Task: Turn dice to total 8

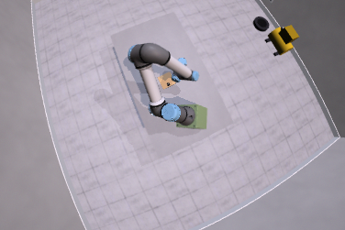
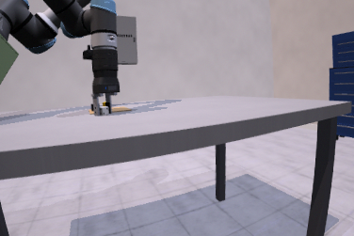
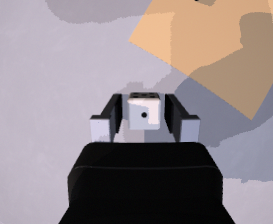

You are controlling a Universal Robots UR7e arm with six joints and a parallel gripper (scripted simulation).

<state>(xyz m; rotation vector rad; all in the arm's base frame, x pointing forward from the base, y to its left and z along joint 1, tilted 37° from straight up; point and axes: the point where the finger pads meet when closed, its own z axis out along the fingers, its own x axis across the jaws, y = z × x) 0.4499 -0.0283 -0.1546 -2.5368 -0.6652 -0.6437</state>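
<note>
Right now my hand is 1 cm above the white die. Round my hand: mat: 2 cm ahead, 11 cm to the left, 2 cm below; then yellow die: 2 cm ahead, 23 cm to the left, 1 cm below.
</note>
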